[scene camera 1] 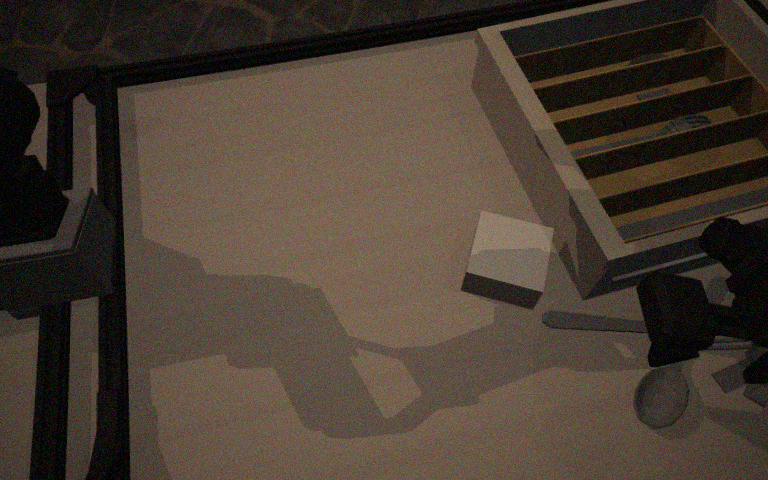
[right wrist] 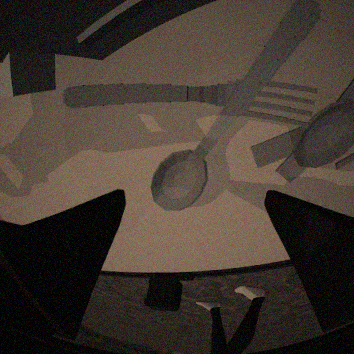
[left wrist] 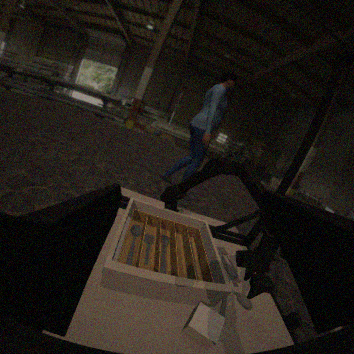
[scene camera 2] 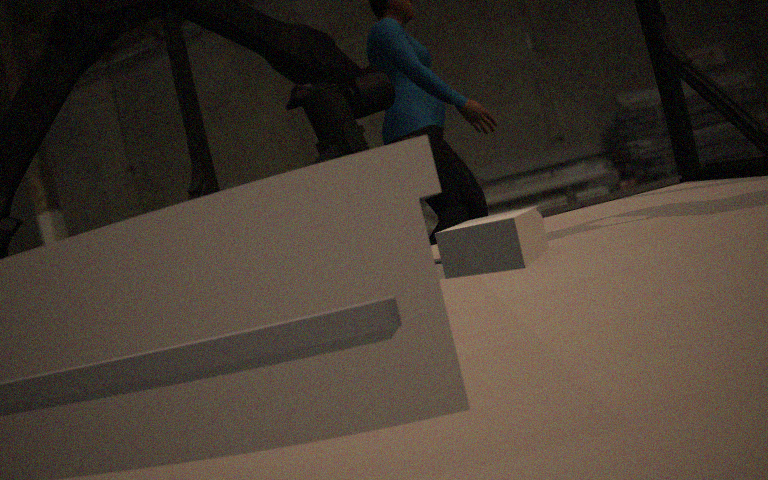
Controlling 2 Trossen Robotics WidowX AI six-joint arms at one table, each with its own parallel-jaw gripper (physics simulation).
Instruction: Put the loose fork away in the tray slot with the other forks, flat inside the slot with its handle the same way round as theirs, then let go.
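Observation:
The loose fork (right wrist: 140,94) lies flat on the table, handle to the left and tines to the right in the right wrist view. A spoon (right wrist: 180,179) lies across its neck, and a second spoon (right wrist: 326,137) lies beside the tines. My right gripper (right wrist: 196,197) (left wrist: 246,288) is open and empty, a little above the first spoon's bowl. The tray (left wrist: 158,277) (scene camera 1: 511,76) (scene camera 2: 287,248) holds cutlery in long wooden slots. My left gripper (left wrist: 193,194) is open and empty, high up and far from the tray.
A white box (scene camera 1: 508,257) (scene camera 2: 487,248) (left wrist: 204,321) stands by the tray's near corner. A grey cutlery handle (scene camera 1: 582,321) lies beyond it. A person in blue (scene camera 2: 411,81) (left wrist: 207,130) walks behind the table. The table edge runs close below the right gripper.

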